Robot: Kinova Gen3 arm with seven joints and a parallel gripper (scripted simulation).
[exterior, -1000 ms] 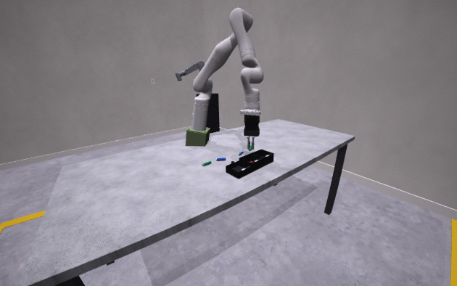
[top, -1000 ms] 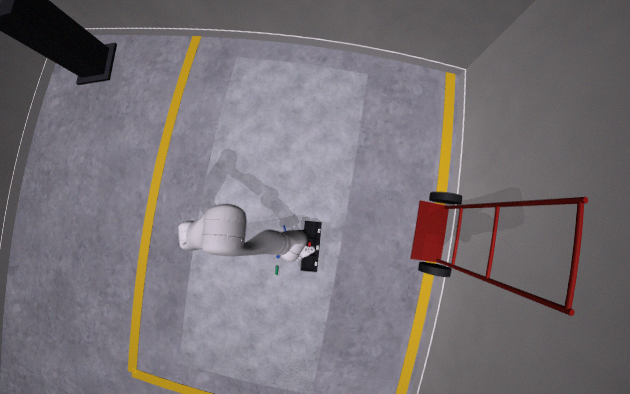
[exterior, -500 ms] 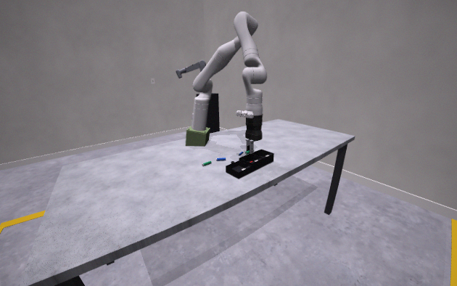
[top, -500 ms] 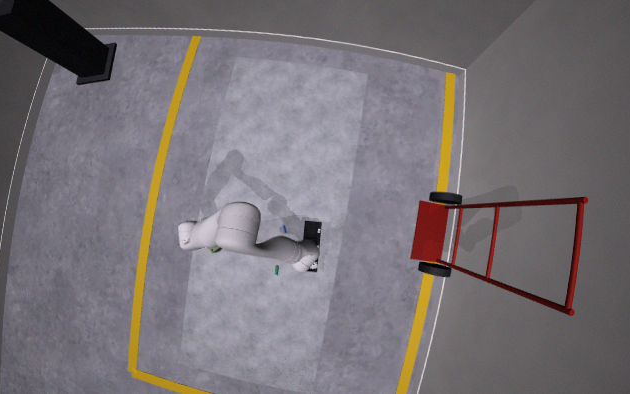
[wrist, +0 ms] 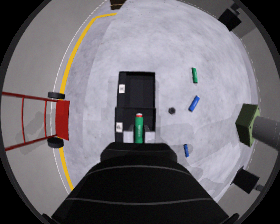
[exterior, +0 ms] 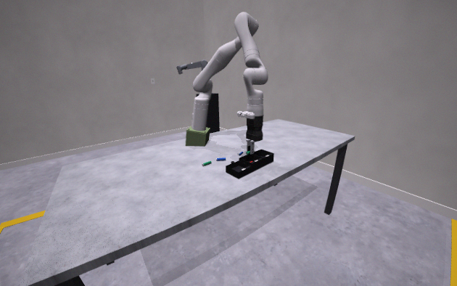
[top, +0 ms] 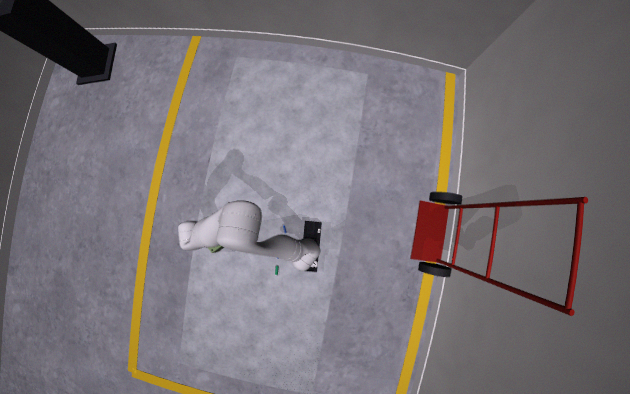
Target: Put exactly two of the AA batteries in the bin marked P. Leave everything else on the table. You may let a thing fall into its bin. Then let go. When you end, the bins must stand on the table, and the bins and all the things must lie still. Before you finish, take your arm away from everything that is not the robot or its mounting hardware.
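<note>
My gripper is now 60 mm above the black bin and 10 mm short of it. From my hand the other things lie so: small dark thing (90 mm behind, 80 mm below, 30 mm to the right); then red battery (70 mm below, 10 mm to the right).
</note>
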